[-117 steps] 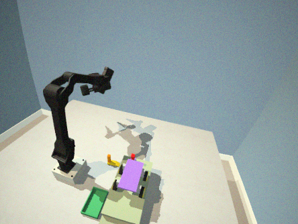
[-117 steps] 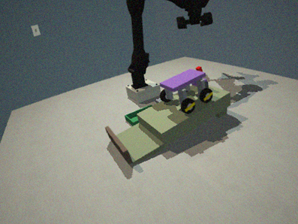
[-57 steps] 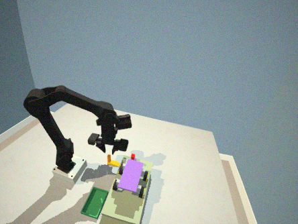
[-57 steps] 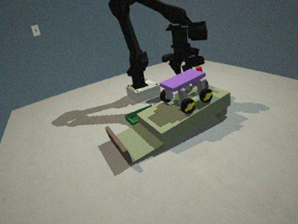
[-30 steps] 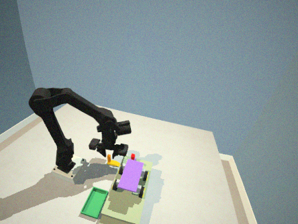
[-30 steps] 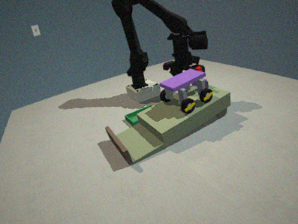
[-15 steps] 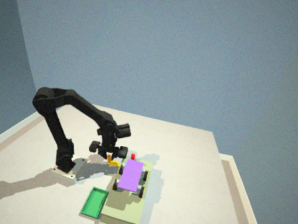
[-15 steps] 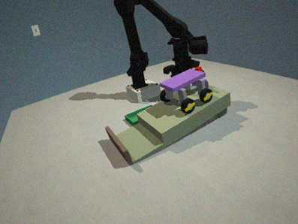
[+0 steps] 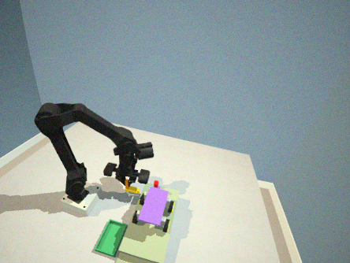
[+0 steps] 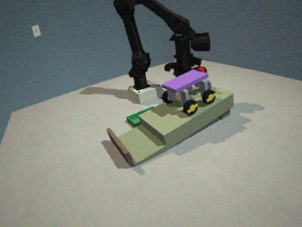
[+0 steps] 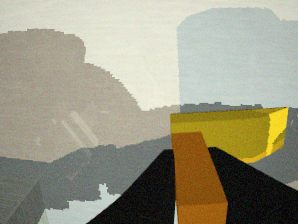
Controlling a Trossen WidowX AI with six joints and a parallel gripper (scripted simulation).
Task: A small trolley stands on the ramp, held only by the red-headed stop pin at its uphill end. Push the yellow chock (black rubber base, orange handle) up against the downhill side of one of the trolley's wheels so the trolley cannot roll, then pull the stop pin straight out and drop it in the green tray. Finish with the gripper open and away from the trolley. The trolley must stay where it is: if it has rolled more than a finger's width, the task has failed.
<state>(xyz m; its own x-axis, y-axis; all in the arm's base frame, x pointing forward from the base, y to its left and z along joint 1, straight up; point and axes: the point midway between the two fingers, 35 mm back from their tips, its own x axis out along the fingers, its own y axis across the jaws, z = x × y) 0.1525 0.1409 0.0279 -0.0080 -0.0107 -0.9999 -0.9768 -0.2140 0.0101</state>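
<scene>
The red-headed stop pin is 140 mm ahead of my gripper tip, 80 mm above it and 10 mm to the right of it. From my gripper tip the other things lie so: trolley 170 mm ahead, 100 mm to the right, 60 mm above; then pale green ramp 170 mm ahead, 100 mm to the right; then yellow chock 20 mm ahead, 10 mm below.
</scene>
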